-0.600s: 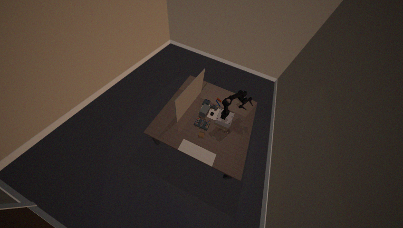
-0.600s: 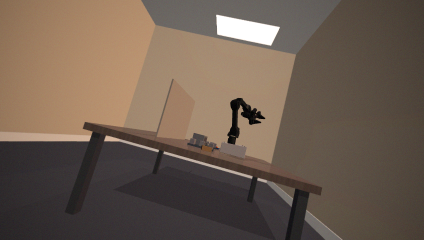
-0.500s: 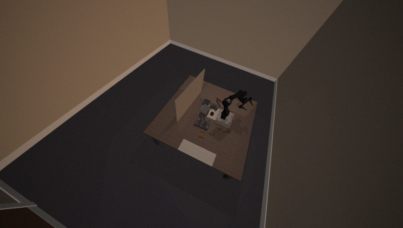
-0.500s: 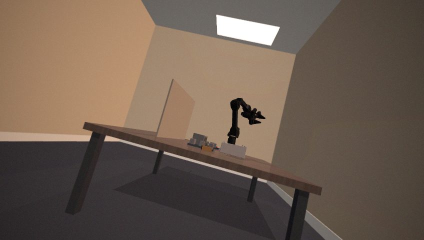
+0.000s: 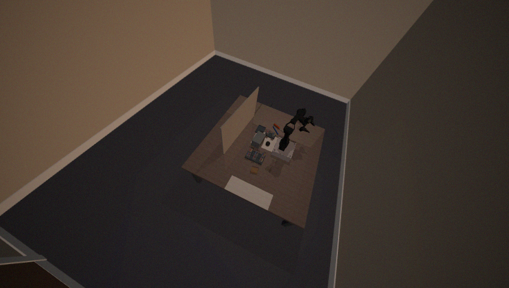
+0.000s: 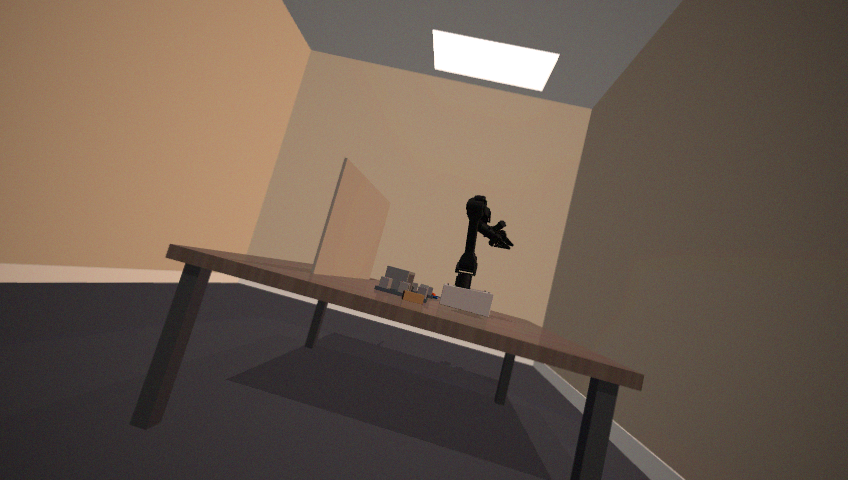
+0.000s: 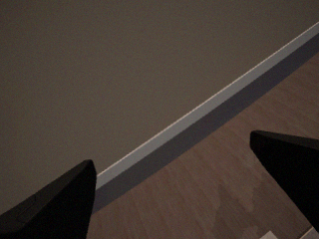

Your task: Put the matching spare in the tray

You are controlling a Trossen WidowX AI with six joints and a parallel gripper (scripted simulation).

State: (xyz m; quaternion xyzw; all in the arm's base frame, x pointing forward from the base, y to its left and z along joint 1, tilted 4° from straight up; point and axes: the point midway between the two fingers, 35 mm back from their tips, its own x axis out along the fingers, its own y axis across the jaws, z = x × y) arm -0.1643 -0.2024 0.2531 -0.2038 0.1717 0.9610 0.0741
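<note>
Now: the grey spare block 40 cm ahead of my gripper tip, 38 cm to the left of it and 31 cm below it. From my gripper tip the other things lie so: grey mounted unit 46 cm ahead, 30 cm below, 22 cm to the left; blue pen 35 cm ahead, 34 cm below, 7 cm to the right; grey-blue tray 52 cm ahead, 34 cm below, 3 cm to the left.
</note>
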